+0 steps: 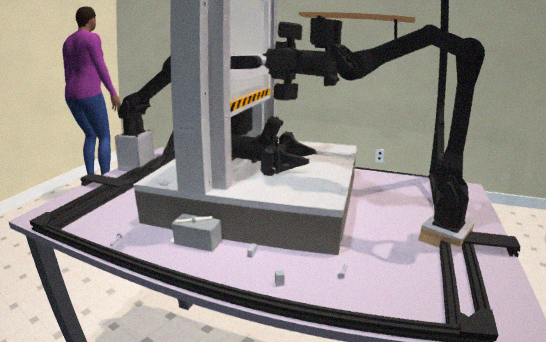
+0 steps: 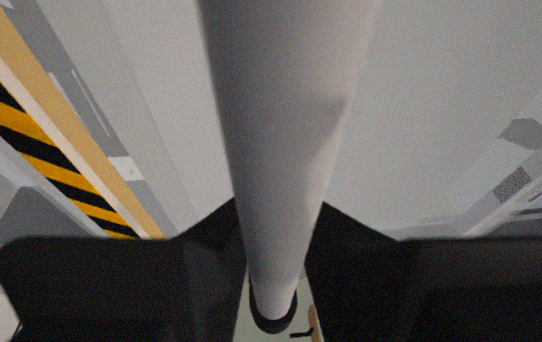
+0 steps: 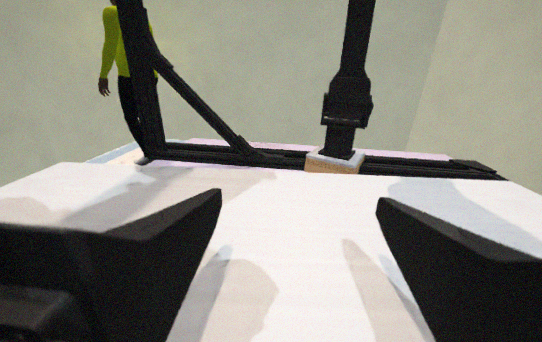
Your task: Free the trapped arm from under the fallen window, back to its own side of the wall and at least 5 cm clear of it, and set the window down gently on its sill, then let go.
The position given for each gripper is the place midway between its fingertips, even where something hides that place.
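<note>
Both of the robot's grippers appear in image 1, the right gripper (image 1: 312,156) and the left gripper (image 1: 263,59). Image 2 shows the left gripper (image 2: 273,200), while image 3 shows the right gripper (image 3: 298,200).
</note>
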